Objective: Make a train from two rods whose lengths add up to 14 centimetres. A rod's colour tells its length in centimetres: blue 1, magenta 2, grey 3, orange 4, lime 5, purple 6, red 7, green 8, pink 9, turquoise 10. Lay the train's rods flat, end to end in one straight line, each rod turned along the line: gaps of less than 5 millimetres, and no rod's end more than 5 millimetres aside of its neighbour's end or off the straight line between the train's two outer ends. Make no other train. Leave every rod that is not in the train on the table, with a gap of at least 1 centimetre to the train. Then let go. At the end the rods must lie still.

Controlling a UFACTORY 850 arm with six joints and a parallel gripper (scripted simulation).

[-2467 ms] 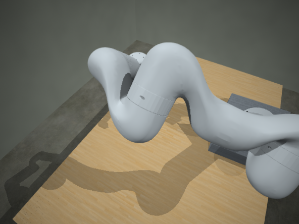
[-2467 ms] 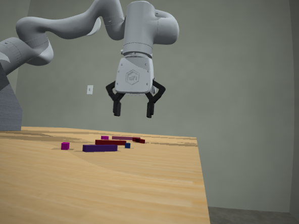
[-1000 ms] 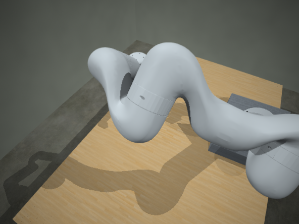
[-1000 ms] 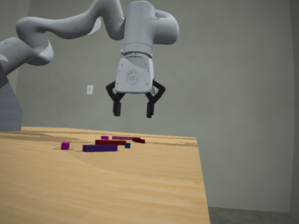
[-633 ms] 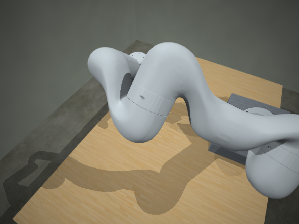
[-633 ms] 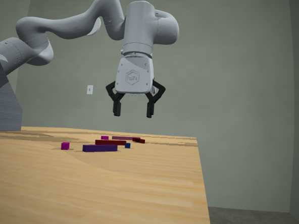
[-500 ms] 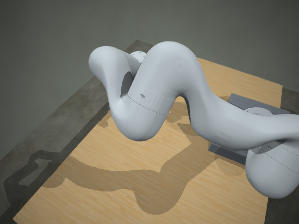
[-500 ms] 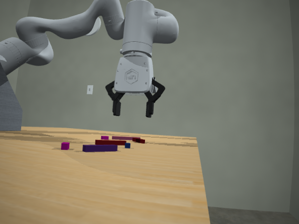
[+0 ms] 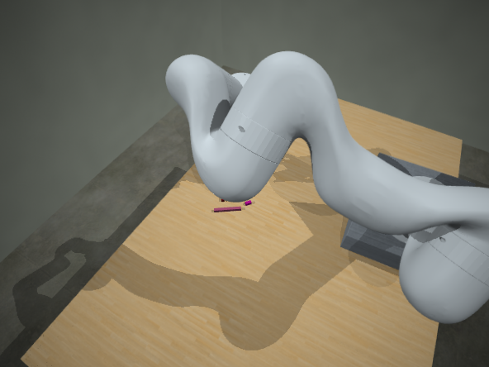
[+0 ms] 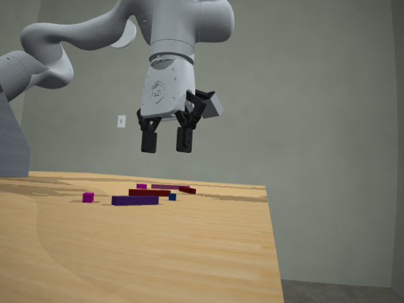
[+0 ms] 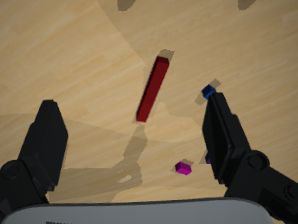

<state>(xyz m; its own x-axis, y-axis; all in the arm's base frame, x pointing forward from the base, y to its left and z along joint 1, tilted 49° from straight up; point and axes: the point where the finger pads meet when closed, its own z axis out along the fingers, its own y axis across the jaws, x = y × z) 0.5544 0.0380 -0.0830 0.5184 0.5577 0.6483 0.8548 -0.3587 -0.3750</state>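
Right now the blue cube is 8 cm to the right of my hand, 8 cm below it and 4 cm ahead of it. The rest, counted from my hand: pink rod 15 cm to the left, 8 cm below, 2 cm behind; then purple rod 16 cm to the right, 8 cm below, 1 cm ahead; then red rod 10 cm to the left, 8 cm below, 2 cm ahead.
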